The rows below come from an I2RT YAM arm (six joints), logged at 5 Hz.
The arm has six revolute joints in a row. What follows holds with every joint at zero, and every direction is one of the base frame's.
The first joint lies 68 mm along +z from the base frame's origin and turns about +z.
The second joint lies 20 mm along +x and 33.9 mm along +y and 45.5 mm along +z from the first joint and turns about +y.
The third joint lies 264 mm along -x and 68.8 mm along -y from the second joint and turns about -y.
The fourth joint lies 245 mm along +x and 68.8 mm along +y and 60 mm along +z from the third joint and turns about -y.
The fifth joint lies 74 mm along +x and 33.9 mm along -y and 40.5 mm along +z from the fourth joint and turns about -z.
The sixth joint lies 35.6 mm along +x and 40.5 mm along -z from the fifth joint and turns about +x.
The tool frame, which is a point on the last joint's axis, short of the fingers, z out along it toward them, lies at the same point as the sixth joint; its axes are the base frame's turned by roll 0, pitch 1.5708 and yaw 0 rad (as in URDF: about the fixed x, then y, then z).
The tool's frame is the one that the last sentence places.
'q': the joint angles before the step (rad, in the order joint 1, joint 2, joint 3, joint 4, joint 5, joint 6). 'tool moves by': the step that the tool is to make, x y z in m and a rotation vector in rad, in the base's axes. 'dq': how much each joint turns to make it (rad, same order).
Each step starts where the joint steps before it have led.
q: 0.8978, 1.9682, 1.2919, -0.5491, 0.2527, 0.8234
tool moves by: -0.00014, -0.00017, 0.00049, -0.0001, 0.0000, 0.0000
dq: 0.0000, -0.0015, 0.0000, -0.0016, 0.0001, 0.0000
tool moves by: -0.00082, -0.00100, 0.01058, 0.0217, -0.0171, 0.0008
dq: 0.0000, -0.0290, 0.0000, -0.0012, -0.0004, -0.0007
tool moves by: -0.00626, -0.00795, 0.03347, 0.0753, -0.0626, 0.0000
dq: 0.0000, -0.1095, -0.0237, 0.0123, 0.0018, -0.0008
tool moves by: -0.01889, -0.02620, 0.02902, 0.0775, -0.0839, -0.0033
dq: -0.0030, -0.1819, -0.1213, 0.0545, 0.0149, -0.0087
